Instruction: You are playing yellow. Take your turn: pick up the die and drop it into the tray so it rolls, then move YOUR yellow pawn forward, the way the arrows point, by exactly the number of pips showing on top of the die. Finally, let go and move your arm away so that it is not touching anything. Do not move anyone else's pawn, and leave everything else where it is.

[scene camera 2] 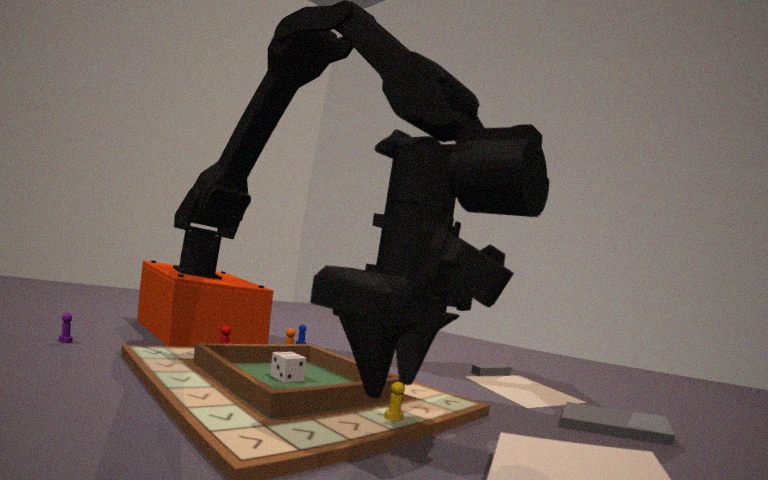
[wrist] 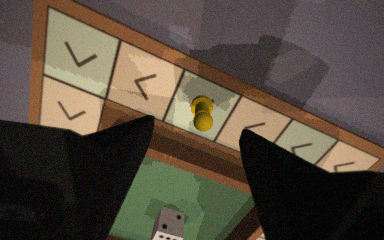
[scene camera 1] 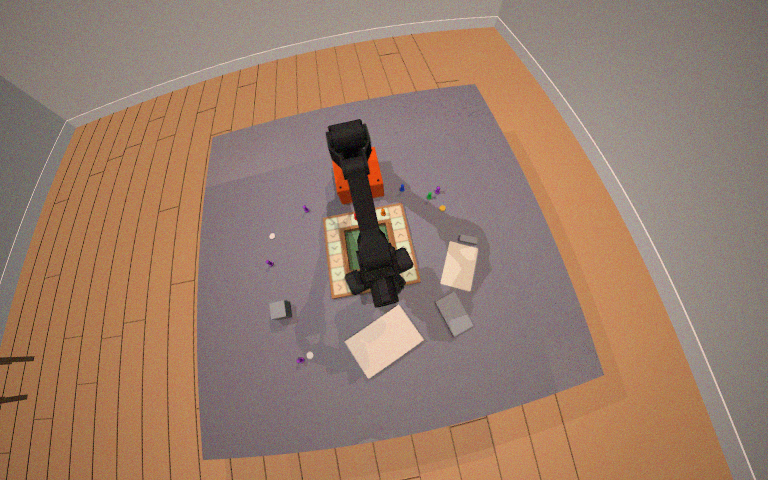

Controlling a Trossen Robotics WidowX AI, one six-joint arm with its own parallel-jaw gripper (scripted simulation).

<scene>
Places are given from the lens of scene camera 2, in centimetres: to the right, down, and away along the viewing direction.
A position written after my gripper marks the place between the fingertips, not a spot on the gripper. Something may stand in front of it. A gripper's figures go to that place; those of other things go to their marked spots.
my gripper (scene camera 2: 390,390): 0, 13, 36
white die (scene camera 2: 286,366): -10, 12, 41
tray (scene camera 2: 314,375): -8, 15, 46
</scene>
